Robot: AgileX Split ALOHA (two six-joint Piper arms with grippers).
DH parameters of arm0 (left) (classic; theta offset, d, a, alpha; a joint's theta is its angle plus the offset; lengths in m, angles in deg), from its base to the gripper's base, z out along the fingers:
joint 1: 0 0.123 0 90
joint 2: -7.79 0 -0.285 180
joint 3: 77.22 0 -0.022 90
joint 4: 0 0.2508 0 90
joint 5: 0 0 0.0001 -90
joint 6: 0 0.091 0 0
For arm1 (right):
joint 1: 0 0.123 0 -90
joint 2: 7.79 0 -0.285 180
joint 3: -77.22 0 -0.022 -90
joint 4: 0 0.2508 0 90
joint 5: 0 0 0.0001 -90
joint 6: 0 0.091 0 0
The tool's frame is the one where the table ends.
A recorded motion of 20 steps. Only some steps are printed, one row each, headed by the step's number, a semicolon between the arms.
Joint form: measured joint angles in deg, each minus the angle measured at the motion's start. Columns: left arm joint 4, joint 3, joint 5, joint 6, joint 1, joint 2; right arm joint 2, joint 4, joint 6, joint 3, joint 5, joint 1.
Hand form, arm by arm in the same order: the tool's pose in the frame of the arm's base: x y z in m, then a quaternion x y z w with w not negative. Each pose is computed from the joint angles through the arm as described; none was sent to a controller.
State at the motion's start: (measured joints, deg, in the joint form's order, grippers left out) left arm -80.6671 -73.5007 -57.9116 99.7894 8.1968 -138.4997; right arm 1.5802 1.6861 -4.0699 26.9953 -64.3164 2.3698
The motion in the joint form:
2: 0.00 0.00 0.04 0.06 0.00 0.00; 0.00 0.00 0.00 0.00 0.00 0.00
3: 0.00 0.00 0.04 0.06 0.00 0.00; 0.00 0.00 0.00 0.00 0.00 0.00
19: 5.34 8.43 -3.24 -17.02 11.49 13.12; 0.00 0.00 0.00 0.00 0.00 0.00
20: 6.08 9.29 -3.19 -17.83 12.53 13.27; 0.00 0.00 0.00 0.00 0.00 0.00
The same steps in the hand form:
2: 0.4016 -0.0190 0.0269 0.20582 0.84986 -0.41241 0.25551; -0.0007 0.0024 0.2645 -0.05017 0.88106 0.00773 0.47027
3: 0.4016 -0.0190 0.0269 0.20582 0.84986 -0.41241 0.25551; -0.0007 0.0024 0.2645 -0.05017 0.88106 0.00773 0.47027
19: 0.3688 0.0500 0.0896 0.05409 0.87097 -0.42528 0.24006; -0.0007 0.0024 0.2645 -0.05017 0.88106 0.00773 0.47027
20: 0.3637 0.0555 0.0874 0.04182 0.87387 -0.42492 0.23248; -0.0007 0.0024 0.2645 -0.05017 0.88106 0.00773 0.47027

